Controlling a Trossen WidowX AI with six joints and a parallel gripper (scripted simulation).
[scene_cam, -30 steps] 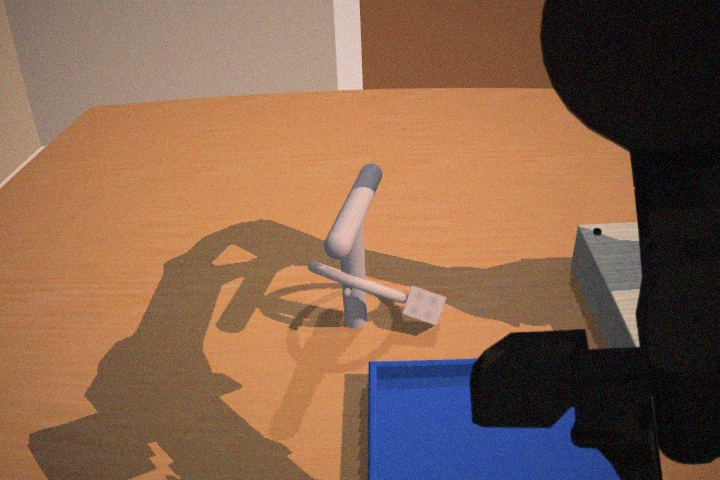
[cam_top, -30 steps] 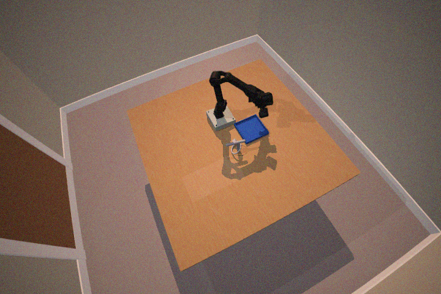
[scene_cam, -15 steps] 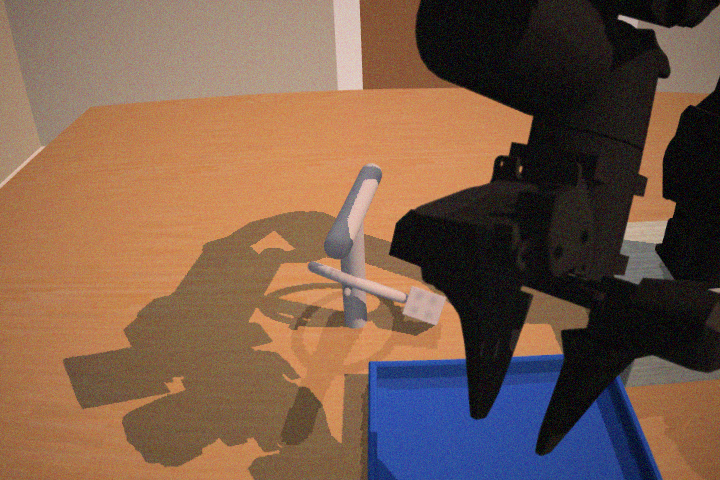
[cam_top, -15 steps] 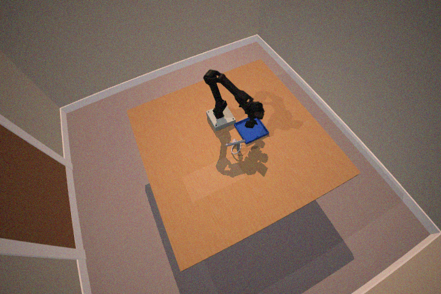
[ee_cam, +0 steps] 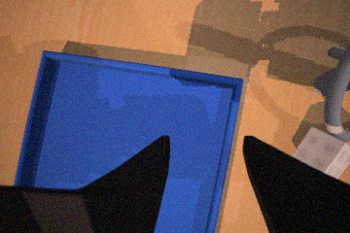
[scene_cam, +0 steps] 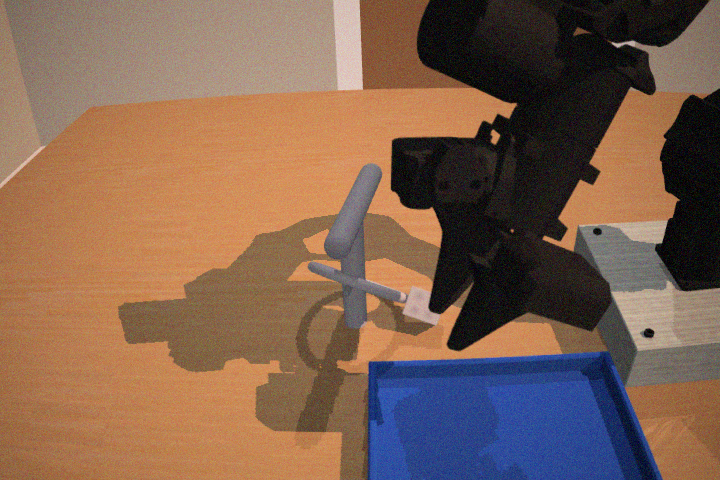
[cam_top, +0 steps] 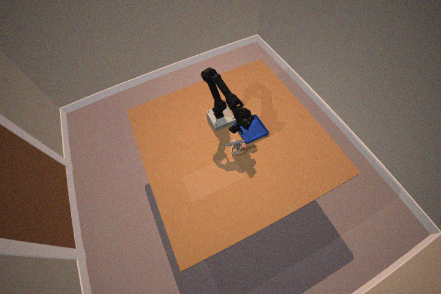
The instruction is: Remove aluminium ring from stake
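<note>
My gripper tip is now 11 cm to the left of the aluminium ring, 5 cm short of it and 4 cm above it. Round my gripper tip: blue tray: 8 cm to the left, 6 cm below, 4 cm behind.
</note>
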